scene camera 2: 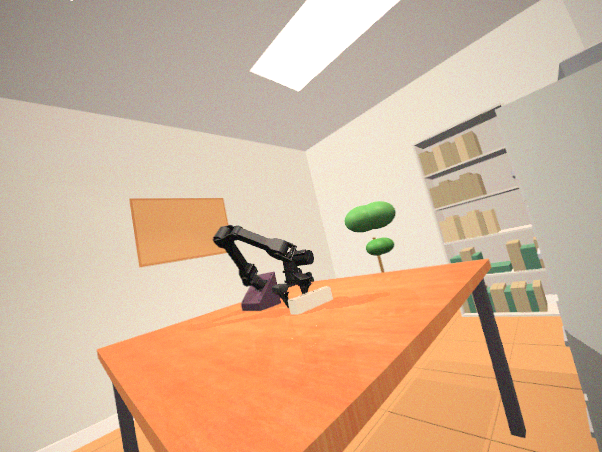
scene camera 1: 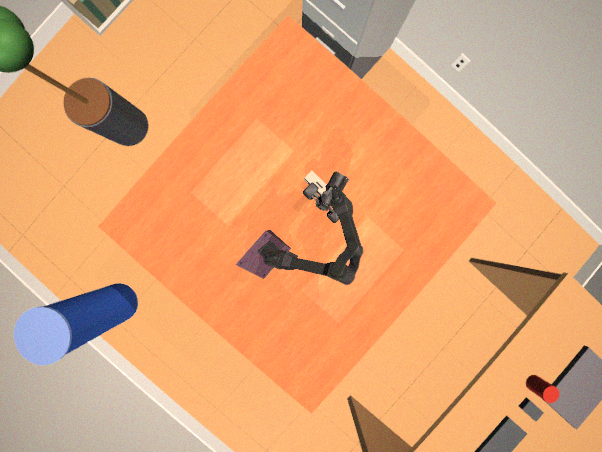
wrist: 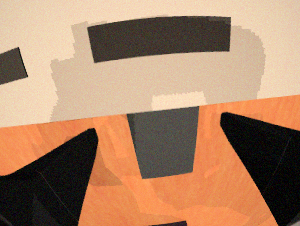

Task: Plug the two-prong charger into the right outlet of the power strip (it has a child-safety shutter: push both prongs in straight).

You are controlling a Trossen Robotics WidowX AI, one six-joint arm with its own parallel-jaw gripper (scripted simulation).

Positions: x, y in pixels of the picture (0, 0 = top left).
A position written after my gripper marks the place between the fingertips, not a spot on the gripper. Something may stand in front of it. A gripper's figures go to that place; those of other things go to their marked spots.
My gripper [wrist: 159, 126]: 0.10 m from the lens. A two-prong charger [wrist: 164, 140] is 0.07 m from the lens.
